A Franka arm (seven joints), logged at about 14 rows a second.
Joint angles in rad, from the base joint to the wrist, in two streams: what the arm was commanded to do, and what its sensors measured. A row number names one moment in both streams.
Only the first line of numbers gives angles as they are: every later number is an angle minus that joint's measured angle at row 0.
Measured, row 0:
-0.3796 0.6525 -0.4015 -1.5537 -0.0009 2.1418 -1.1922
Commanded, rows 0 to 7:
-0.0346 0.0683 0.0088 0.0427 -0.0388 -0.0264 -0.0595
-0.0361 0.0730 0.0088 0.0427 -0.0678 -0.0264 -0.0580
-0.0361 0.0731 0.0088 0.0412 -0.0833 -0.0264 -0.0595
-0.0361 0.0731 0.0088 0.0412 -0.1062 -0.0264 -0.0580
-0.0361 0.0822 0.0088 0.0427 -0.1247 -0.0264 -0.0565
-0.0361 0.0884 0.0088 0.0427 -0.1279 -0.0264 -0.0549
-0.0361 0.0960 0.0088 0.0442 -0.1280 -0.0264 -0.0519
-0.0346 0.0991 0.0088 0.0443 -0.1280 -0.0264 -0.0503
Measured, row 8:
-0.0321 0.0803 0.0061 0.0180 -0.1085 -0.0052 -0.0492
